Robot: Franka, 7 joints.
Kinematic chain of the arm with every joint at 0, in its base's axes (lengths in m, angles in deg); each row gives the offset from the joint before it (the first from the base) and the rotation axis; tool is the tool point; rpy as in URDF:
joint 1: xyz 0 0 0.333 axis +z
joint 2: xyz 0 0 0 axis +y
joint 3: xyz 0 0 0.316 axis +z
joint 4: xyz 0.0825 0 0 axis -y
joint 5: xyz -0.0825 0 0.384 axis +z
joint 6: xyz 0 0 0 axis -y
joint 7: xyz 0.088 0 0 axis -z
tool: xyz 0 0 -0.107 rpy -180 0 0
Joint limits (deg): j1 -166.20..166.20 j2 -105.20..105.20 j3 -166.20..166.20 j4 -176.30..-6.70 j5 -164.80..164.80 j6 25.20..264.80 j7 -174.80..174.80
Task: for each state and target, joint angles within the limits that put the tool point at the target. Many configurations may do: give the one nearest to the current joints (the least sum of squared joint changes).
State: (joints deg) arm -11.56 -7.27 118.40 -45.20 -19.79 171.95 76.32
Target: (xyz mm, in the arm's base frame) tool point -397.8 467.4 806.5
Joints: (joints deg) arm -3.88 -9.70 124.96 -81.30 -23.71 171.97 76.32
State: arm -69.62 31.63 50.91 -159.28 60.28 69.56 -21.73
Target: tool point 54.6 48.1 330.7
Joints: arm -68.19 43.68 75.27 -176.30 14.84 28.74 -21.73
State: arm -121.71 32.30 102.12 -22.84 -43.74 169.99 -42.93
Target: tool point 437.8 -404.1 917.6
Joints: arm -87.60 40.06 92.84 -52.83 -44.26 160.11 -42.93
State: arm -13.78 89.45 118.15 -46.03 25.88 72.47 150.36
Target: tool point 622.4 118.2 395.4
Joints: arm -27.86 105.20 109.35 -60.55 20.41 48.61 150.36
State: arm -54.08 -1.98 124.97 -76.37 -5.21 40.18 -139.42
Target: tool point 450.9 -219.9 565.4
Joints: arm -87.58 29.57 83.16 -81.77 -16.89 42.02 -139.42
